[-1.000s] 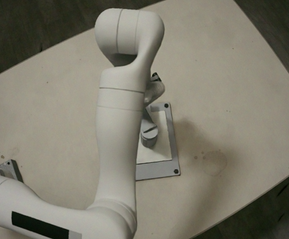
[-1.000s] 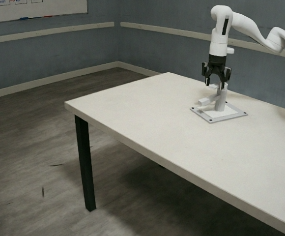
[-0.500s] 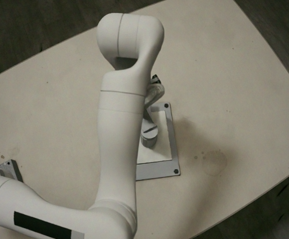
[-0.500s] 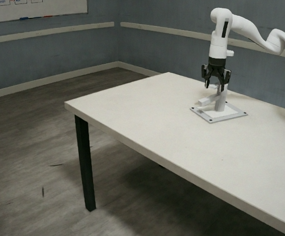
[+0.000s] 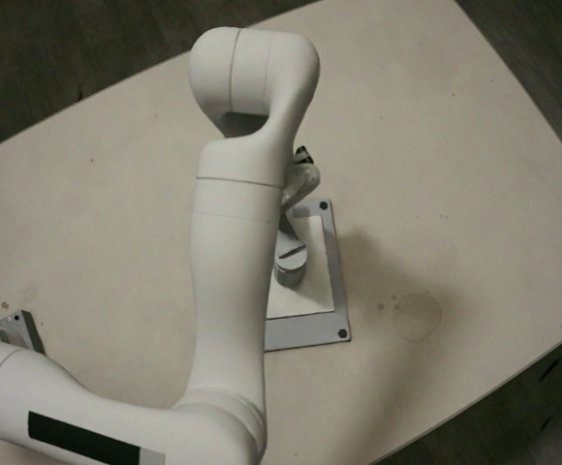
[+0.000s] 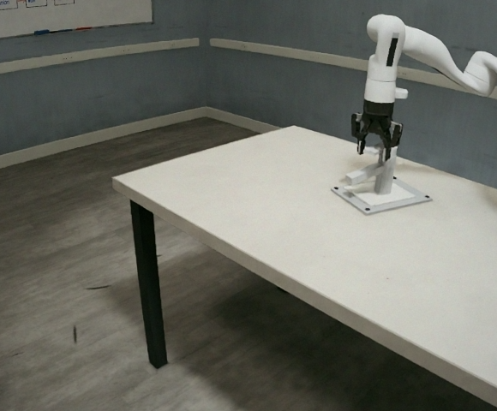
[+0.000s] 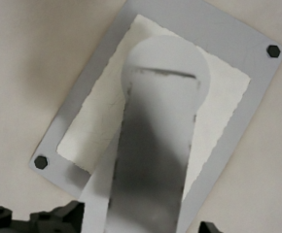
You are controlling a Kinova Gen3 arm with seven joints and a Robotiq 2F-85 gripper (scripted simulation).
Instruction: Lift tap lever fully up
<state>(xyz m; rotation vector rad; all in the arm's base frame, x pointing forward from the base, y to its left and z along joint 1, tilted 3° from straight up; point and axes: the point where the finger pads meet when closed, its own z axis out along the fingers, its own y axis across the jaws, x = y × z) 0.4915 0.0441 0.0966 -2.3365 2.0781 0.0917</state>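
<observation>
The tap lever is 1 cm ahead of my hand and 6 cm to the right of it. Round my hand: tap 1 cm ahead, 6 cm to the right, 5 cm below; then plate 1 cm ahead, 8 cm to the right, 14 cm below.
</observation>
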